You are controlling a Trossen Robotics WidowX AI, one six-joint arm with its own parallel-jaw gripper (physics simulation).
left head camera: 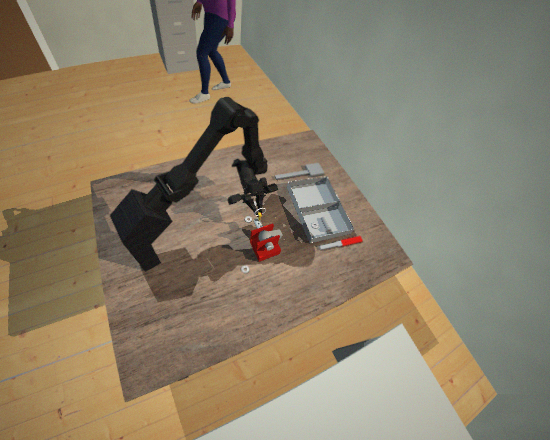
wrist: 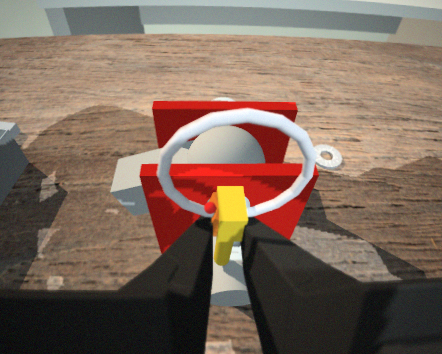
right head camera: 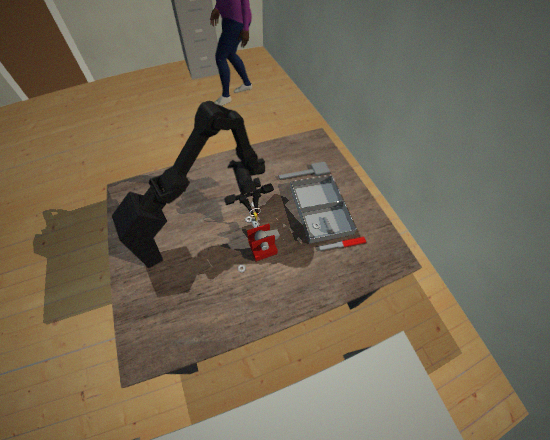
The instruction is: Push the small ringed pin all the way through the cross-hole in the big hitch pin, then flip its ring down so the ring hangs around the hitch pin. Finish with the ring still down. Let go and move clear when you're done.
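Where they show: gripper, between the fingertips: [left head camera: 259, 216] [wrist: 226, 227] [right head camera: 255, 216]; arm's base, origin of its link: [left head camera: 152, 205] [right head camera: 148, 206].
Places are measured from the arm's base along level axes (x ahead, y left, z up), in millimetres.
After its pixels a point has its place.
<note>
The small ringed pin [left head camera: 259, 216] {z -137, x 339, y 72 mm} [right head camera: 256, 216] {z -139, x 344, y 73 mm} [wrist: 231, 205] {z -133, x 339, y 81 mm} has a yellow head and a large white ring, which stands up beyond the head in the wrist view. My gripper [left head camera: 258, 212] {z -148, x 340, y 81 mm} [right head camera: 254, 211] {z -148, x 340, y 81 mm} [wrist: 226, 227] {z -148, x 340, y 81 mm} is shut on this pin. The grey hitch pin [left head camera: 258, 224] {z -192, x 339, y 70 mm} [right head camera: 255, 224] {z -189, x 339, y 68 mm} [wrist: 230, 291] {z -181, x 332, y 92 mm} passes through the red bracket [left head camera: 268, 254] {z -224, x 381, y -41 mm} [right head camera: 267, 254] {z -231, x 393, y -38 mm} [wrist: 270, 189] {z -177, x 332, y 34 mm}, and its near end sticks out below the fingers. The yellow pin's lower end points down over that end. The fingers hide the cross-hole, so I cannot tell whether the tip is in it.
A grey ball [wrist: 227, 145] {z -167, x 362, y 22 mm} with a block beside it sits between the bracket's plates. A two-part tray [left head camera: 332, 236] {z -241, x 655, y 60 mm} [right head camera: 334, 236] {z -239, x 659, y 61 mm}, a mallet [left head camera: 314, 170] {z -243, x 616, y 431 mm} [right head camera: 320, 168] {z -243, x 619, y 438 mm} and a red-handled tool [left head camera: 352, 242] {z -249, x 745, y 39 mm} [right head camera: 354, 242] {z -248, x 744, y 43 mm} lie to the right. Washers [left head camera: 245, 269] {z -255, x 294, y -97 mm} [right head camera: 241, 268] {z -255, x 293, y -96 mm} [wrist: 317, 153] {z -256, x 306, y -90 mm} lie near the bracket.
</note>
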